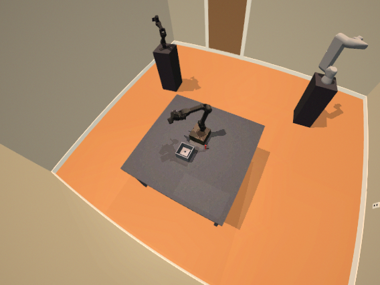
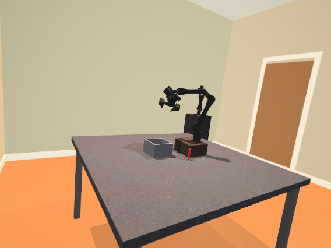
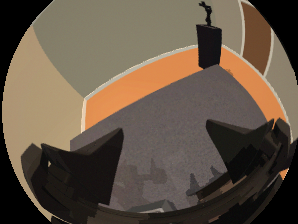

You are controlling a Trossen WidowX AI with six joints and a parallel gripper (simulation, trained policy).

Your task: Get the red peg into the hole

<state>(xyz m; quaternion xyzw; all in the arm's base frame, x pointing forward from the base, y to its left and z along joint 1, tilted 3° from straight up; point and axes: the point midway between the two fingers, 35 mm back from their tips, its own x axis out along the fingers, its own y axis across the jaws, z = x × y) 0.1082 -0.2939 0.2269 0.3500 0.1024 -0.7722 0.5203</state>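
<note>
My gripper tip is now 410 mm to the right of the red peg, 270 mm above it and 80 mm short of it. The rest, counted from my gripper tip: grey box (290 mm below, 220 mm to the left, 220 mm ahead); then pale plate (270 mm below, 220 mm to the left, 220 mm ahead).
</note>
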